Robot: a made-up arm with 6 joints. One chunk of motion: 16 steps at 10 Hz.
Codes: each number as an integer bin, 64 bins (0 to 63) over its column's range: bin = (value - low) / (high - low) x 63, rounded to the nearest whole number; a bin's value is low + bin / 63 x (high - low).
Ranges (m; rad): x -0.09..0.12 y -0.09..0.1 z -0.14..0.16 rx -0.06..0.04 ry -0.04..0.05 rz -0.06..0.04
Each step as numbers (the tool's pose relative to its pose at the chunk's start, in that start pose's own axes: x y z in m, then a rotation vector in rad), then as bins.
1 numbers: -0.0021 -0.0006 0.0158 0.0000 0.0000 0.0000
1 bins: 26 30 33 38 28 38
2 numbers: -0.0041 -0.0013 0.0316 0.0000 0.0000 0.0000
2 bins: 26 29 36 38 28 38
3 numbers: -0.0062 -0.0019 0.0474 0.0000 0.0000 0.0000
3 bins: 25 29 39 38 28 38
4 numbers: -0.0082 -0.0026 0.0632 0.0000 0.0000 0.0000
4 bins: 25 29 43 38 28 38
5 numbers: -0.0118 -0.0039 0.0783 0.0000 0.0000 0.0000
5 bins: 23 29 46 38 28 38
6 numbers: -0.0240 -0.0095 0.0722 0.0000 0.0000 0.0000
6 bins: 20 27 45 38 28 38
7 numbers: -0.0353 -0.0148 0.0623 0.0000 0.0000 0.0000
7 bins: 16 25 42 38 28 38
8 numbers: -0.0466 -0.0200 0.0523 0.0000 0.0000 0.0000
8 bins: 13 23 40 38 28 38
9 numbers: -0.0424 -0.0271 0.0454 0.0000 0.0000 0.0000
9 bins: 14 21 39 38 28 38
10 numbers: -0.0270 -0.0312 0.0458 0.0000 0.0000 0.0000
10 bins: 19 19 39 38 28 38
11 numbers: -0.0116 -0.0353 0.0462 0.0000 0.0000 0.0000
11 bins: 24 18 39 38 28 38
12 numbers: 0.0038 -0.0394 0.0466 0.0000 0.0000 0.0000
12 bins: 28 17 39 38 28 38
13 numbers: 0.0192 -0.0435 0.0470 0.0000 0.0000 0.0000
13 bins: 33 15 39 38 28 38
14 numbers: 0.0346 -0.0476 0.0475 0.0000 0.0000 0.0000
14 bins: 37 14 39 38 28 38
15 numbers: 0.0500 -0.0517 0.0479 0.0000 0.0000 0.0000
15 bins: 42 13 39 38 28 38
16 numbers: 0.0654 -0.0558 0.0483 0.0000 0.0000 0.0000
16 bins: 47 11 40 38 28 38
